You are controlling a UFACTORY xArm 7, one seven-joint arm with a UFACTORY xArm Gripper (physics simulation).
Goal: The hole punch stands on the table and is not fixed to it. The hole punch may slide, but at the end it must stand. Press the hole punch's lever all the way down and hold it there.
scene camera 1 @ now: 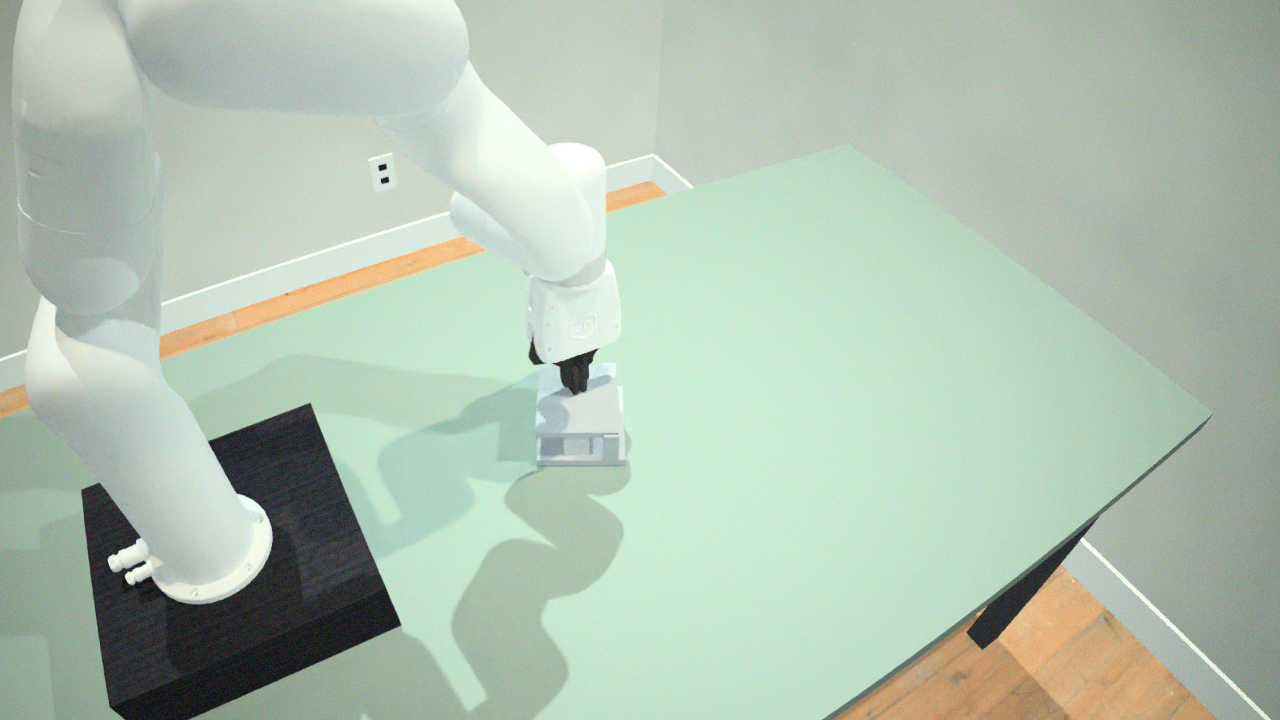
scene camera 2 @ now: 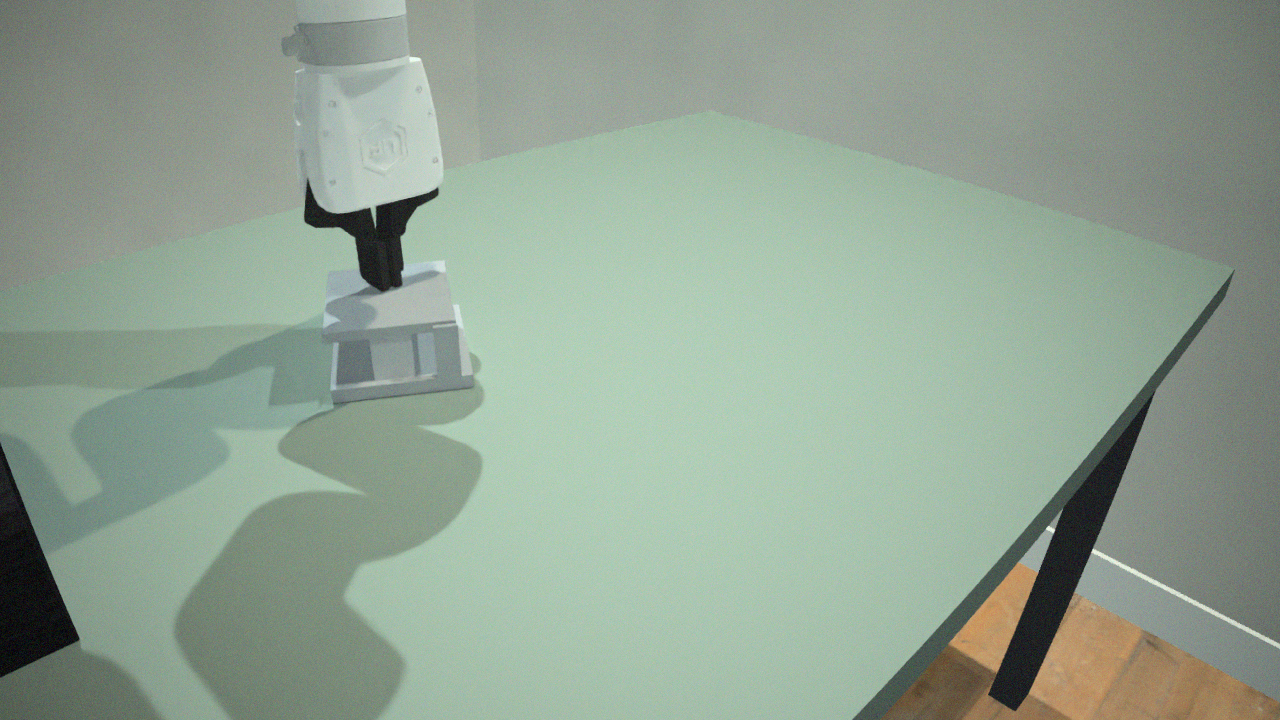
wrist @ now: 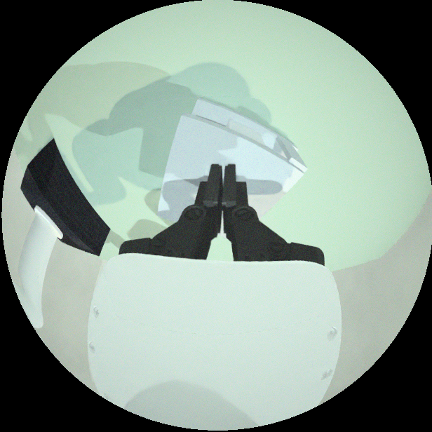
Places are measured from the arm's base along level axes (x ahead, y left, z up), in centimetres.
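Pixels of known places: gripper, between the fingertips: [scene camera 1: 575,386] [scene camera 2: 383,284]; arm's base, origin of its link: [scene camera 1: 212,548].
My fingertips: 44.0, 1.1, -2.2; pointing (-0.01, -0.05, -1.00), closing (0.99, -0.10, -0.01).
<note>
Ahead of a thing's pixels: the offset from my fingertips to its middle, as dx, dy, dz. Level surfaces: height alone.
The light grey hole punch {-0.4, -1.9, -2.8} [scene camera 1: 580,449] [scene camera 2: 402,386] [wrist: 212,108] stands upright on the green table. Its lever is the broad flat plate {-0.8, -1.7, -0.4} [scene camera 1: 581,416] [scene camera 2: 393,313] [wrist: 200,145] on top; a gap shows between the lever's front edge and the base in both scene views. My gripper [scene camera 1: 579,391] [scene camera 2: 386,286] [wrist: 224,180] is shut and empty, pointing down, with its fingertips at the lever's top face, towards the back half. They look to be touching it or very close; exact contact cannot be told. The fingers hide part of the lever in the wrist view.
The green table {dz -5.6} [scene camera 1: 805,447] [scene camera 2: 716,447] [wrist: 350,125] extends to the right of the punch. The arm's black base block [scene camera 1: 304,537] [scene camera 2: 26,573] [wrist: 65,200] is to the left of the punch. Grey walls stand behind the table. The arm's shadows fall around the punch.
</note>
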